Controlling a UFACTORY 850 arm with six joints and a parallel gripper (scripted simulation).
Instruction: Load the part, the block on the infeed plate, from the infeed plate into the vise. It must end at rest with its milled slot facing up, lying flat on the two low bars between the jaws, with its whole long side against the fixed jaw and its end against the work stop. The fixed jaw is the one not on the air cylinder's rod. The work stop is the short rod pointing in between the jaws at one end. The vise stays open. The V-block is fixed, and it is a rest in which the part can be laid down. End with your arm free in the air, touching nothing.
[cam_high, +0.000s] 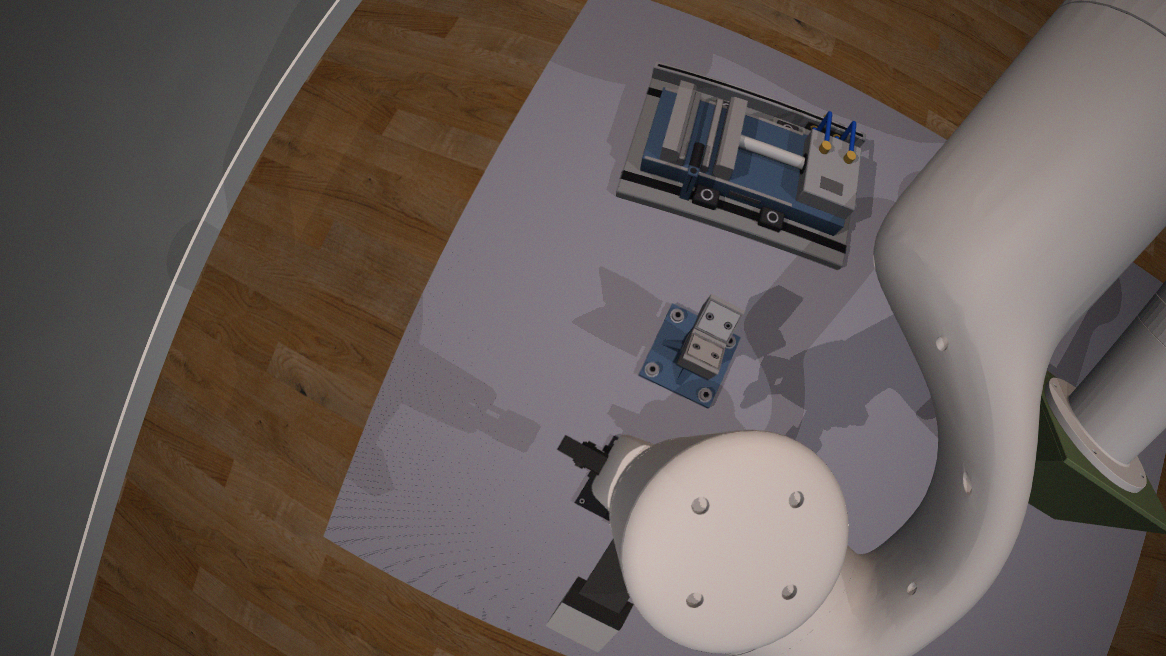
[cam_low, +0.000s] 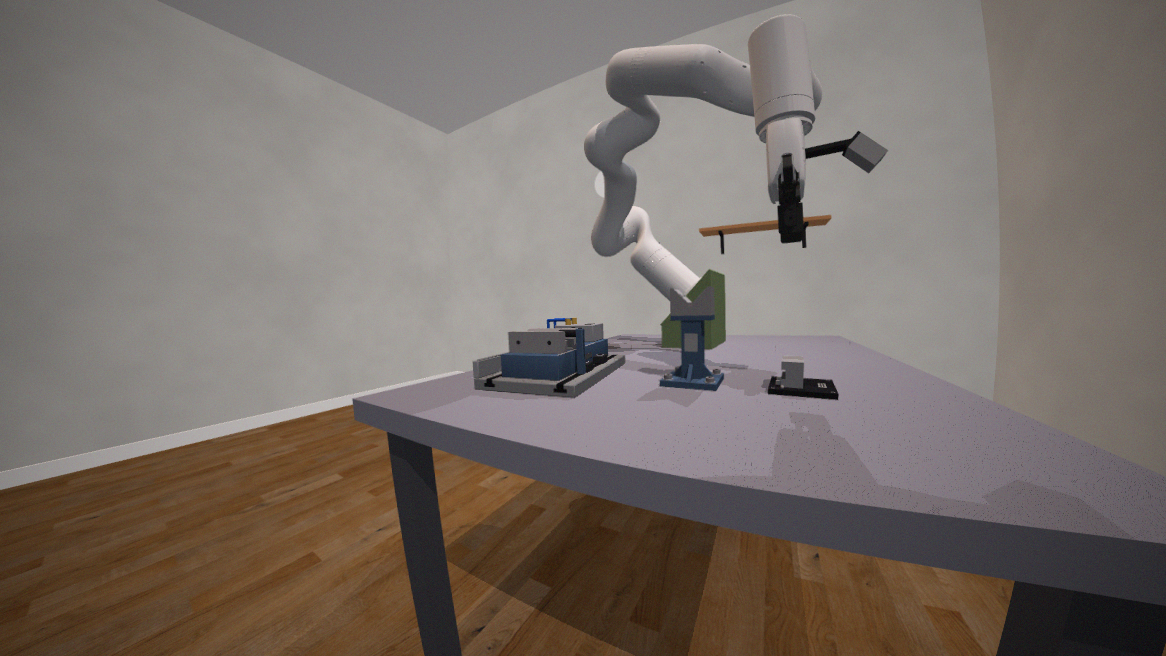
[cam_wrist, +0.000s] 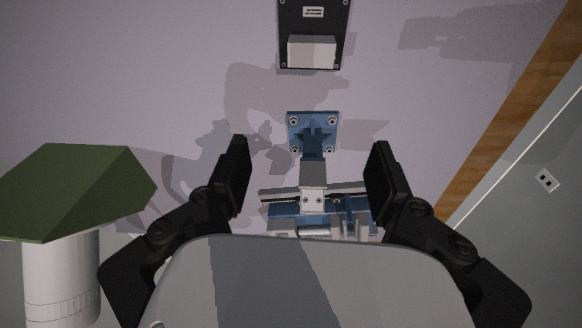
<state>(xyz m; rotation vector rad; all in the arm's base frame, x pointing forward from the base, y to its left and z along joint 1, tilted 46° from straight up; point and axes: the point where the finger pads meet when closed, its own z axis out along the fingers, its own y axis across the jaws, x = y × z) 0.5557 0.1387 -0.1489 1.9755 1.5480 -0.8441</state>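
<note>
My gripper is now 210 mm above the part and 10 mm to the left of it. From my hand the other things lie so: moving jaw 400 mm to the right, 160 mm below, 20 mm ahead; then work stop 350 mm to the right, 150 mm below, 50 mm ahead; then black infeed plate 240 mm below, 10 mm to the left.
</note>
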